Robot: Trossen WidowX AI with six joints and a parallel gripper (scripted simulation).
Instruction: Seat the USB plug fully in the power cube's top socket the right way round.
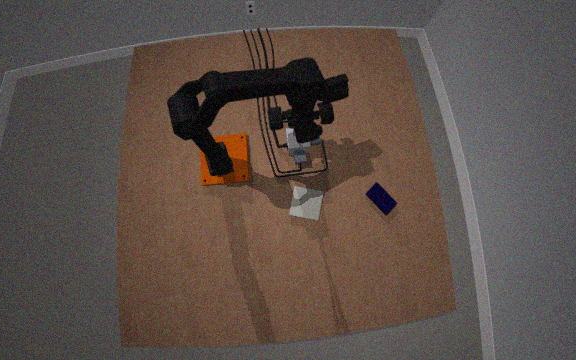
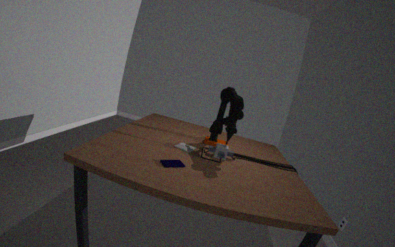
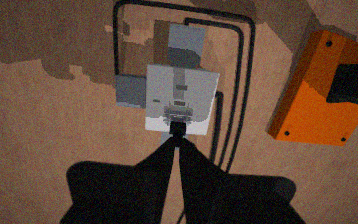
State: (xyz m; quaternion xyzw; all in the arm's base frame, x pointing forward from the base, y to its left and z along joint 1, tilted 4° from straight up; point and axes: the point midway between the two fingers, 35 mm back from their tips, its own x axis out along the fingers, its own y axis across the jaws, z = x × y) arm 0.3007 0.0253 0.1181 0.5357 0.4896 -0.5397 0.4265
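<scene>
My gripper tip is now 20 mm above the dark USB plug. The rest, counted from my gripper tip: flat white block: 250 mm to the right, 120 mm below, 40 mm behind; dark blue block: 320 mm to the right, 240 mm ahead, 120 mm below.
</scene>
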